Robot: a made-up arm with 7 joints. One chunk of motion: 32 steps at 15 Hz.
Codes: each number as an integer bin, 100 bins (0 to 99) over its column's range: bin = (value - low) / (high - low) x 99, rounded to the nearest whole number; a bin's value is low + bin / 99 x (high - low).
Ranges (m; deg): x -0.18..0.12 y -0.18..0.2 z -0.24..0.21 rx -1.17..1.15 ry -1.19..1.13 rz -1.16..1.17
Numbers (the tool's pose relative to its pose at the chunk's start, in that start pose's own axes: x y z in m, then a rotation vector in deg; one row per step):
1: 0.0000 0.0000 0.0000 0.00 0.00 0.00
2: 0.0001 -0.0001 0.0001 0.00 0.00 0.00
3: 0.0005 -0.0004 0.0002 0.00 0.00 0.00
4: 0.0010 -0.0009 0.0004 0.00 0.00 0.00
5: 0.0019 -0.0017 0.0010 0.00 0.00 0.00
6: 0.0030 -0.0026 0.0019 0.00 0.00 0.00
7: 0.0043 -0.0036 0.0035 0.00 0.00 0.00
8: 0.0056 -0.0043 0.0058 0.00 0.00 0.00
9: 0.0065 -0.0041 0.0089 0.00 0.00 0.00
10: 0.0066 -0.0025 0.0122 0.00 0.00 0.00
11: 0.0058 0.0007 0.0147 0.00 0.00 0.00
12: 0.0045 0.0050 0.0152 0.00 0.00 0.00
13: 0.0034 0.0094 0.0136 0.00 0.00 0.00
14: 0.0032 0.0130 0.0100 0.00 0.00 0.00
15: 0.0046 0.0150 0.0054 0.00 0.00 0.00
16: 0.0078 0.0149 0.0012 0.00 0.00 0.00
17: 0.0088 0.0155 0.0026 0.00 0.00 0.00
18: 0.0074 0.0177 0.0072 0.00 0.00 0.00
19: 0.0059 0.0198 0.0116 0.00 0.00 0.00
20: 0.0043 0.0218 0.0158 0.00 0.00 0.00
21: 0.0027 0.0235 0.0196 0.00 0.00 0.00
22: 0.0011 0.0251 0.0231 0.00 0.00 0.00
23: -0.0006 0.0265 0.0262 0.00 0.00 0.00
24: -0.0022 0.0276 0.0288 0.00 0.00 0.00
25: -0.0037 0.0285 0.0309 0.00 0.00 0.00
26: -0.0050 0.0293 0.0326 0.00 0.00 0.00
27: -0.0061 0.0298 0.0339 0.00 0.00 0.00
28: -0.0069 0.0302 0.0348 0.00 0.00 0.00
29: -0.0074 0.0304 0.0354 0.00 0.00 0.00
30: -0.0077 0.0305 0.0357 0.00 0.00 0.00
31: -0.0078 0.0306 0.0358 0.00 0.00 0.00
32: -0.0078 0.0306 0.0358 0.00 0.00 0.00
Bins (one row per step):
1: 59 47 53 50 51 49
2: 59 47 53 50 51 49
3: 60 47 53 50 51 49
4: 60 47 53 50 51 49
5: 60 46 53 50 51 49
6: 60 46 53 50 51 49
7: 61 46 54 50 51 49
8: 61 46 54 50 51 49
9: 62 46 55 50 51 49
10: 62 46 55 50 51 49
11: 61 47 56 50 51 49
12: 61 48 56 50 51 49
13: 61 49 56 50 51 49
14: 60 50 55 50 51 49
15: 61 51 54 50 51 49
16: 62 51 53 50 51 49
17: 62 51 53 50 51 49
18: 62 52 54 50 51 49
19: 61 52 55 50 51 49
20: 61 53 56 50 51 49
21: 60 53 57 50 51 49
22: 60 53 58 50 51 49
23: 59 54 59 50 51 49
24: 59 54 59 50 51 49
25: 58 54 60 50 51 49
26: 58 55 60 50 51 49
27: 57 55 60 50 51 49
28: 57 55 60 50 51 49
29: 57 55 61 50 51 49
30: 57 55 61 50 51 49
31: 57 55 61 50 51 49
32: 57 55 61 50 51 49

